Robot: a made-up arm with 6 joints.
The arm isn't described. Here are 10 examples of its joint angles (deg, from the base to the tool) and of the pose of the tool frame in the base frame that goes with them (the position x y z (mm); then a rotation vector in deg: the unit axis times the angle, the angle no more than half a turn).
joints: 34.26 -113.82 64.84 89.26 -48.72 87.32
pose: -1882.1 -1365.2 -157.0 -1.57 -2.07 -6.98
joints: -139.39 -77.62 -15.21 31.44 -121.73 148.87
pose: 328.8 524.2 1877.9 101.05 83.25 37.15
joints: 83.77 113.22 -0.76 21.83 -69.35 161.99
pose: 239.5 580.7 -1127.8 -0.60 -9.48 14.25
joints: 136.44 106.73 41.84 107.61 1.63 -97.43
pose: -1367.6 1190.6 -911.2 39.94 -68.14 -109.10
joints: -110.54 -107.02 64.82 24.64 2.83 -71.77
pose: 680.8 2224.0 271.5 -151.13 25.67 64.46
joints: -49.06 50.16 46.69 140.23 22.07 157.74
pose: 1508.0 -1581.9 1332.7 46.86 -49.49 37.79
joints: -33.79 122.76 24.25 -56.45 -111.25 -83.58
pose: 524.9 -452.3 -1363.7 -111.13 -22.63 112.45
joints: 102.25 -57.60 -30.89 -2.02 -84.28 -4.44
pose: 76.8 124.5 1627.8 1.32 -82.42 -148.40
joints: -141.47 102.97 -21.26 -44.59 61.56 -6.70
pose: -339.5 -188.4 -752.5 54.73 -30.48 -96.77
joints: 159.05 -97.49 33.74 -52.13 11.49 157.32
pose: 1737.3 -591.8 1389.3 15.41 -81.36 91.95
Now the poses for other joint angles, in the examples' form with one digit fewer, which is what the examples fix.
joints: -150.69 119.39 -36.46 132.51 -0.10 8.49
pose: 34 -50 -722 52.3 0.8 104.2
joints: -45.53 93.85 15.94 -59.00 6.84 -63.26
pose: 875 -1018 -829 66.1 -71.2 -46.9
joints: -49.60 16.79 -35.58 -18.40 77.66 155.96
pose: 510 -946 578 -34.4 135.3 -20.1
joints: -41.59 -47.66 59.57 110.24 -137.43 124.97
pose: -1050 955 2399 65.5 70.1 12.0
